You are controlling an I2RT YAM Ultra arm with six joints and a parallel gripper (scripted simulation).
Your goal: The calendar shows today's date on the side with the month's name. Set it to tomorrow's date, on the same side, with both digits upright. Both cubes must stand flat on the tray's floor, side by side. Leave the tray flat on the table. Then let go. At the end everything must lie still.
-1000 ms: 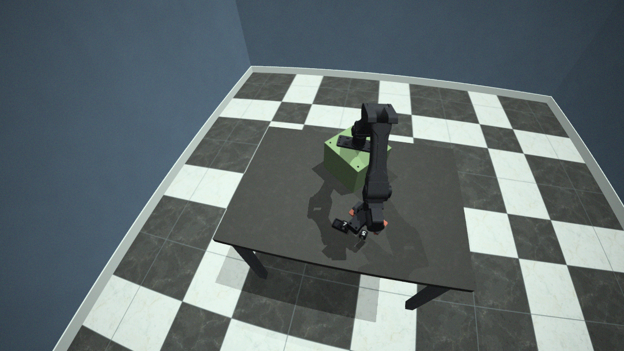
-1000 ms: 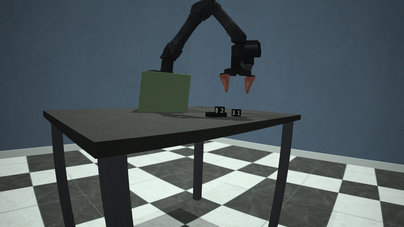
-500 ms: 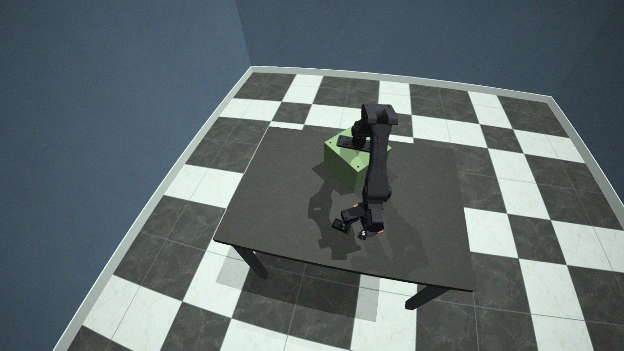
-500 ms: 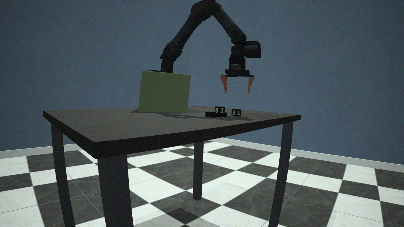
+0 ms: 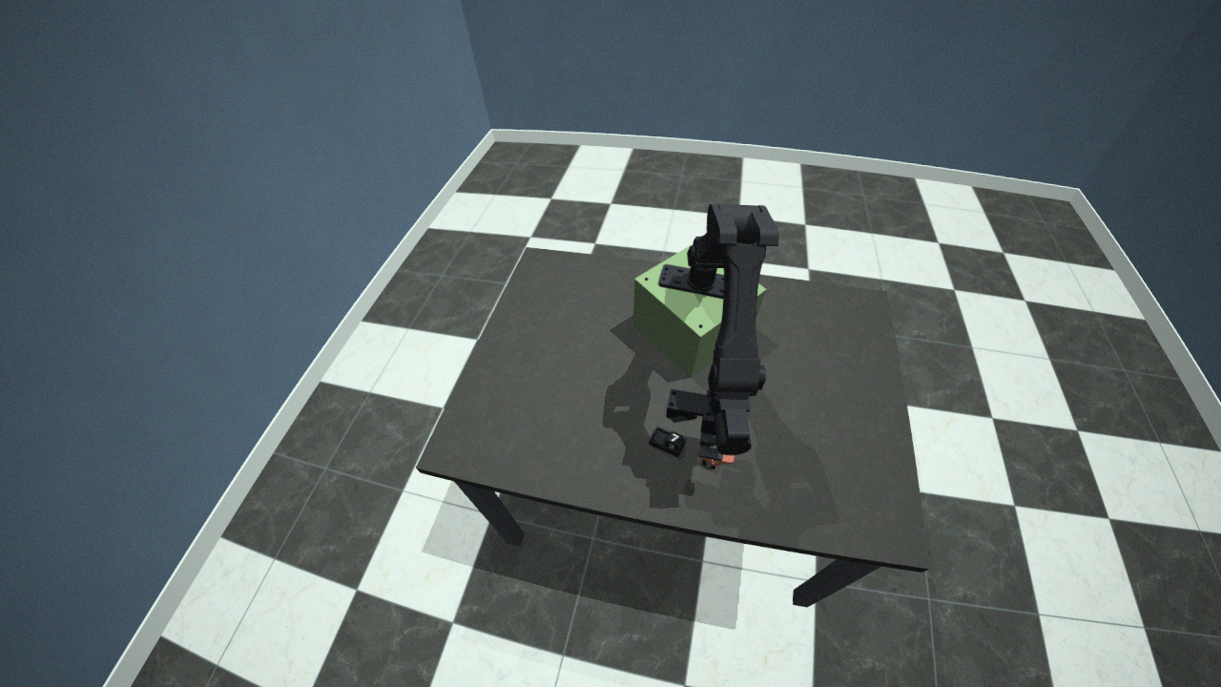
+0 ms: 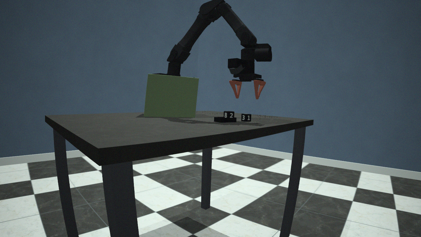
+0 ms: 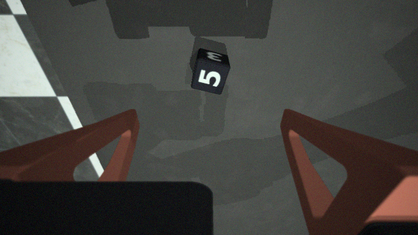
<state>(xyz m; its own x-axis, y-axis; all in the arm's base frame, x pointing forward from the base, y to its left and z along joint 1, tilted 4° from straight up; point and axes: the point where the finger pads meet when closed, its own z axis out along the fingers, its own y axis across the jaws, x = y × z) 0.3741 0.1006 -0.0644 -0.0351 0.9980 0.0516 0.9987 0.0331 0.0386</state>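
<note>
The calendar cube lies 80 mm below my hand. From my hand the other things lie so: black tray: 100 mm to the right, 90 mm below, 20 mm behind.
</note>
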